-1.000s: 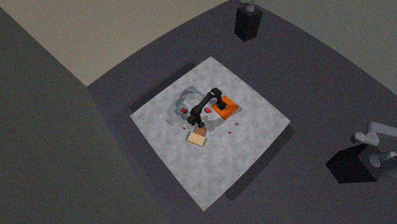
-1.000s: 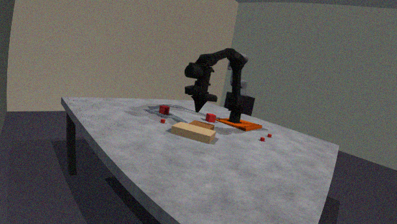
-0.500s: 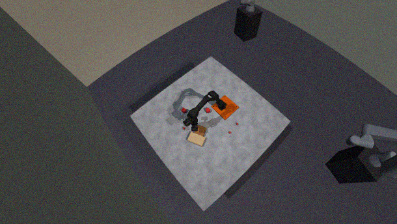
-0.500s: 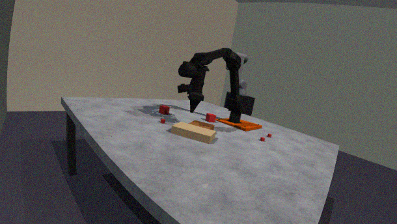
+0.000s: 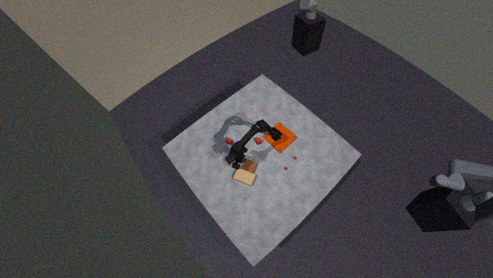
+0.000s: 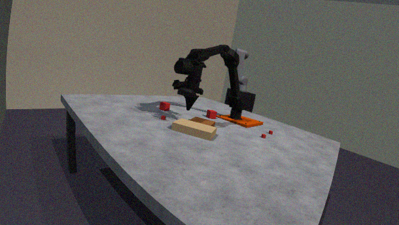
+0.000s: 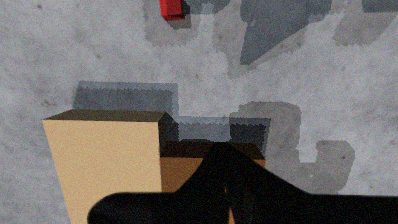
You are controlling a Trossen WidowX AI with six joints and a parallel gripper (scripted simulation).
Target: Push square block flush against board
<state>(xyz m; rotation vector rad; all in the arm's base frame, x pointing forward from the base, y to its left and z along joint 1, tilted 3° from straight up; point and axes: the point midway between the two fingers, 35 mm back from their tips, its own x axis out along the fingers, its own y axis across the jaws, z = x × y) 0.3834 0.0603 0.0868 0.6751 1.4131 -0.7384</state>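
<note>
Now: gripper tip 4 cm past the brown square block, 6 cm to the right of it and 5 cm above it. The rest, counted from my gripper tip: pale wooden board: 3 cm ahead, 12 cm to the left, 5 cm below.
</note>
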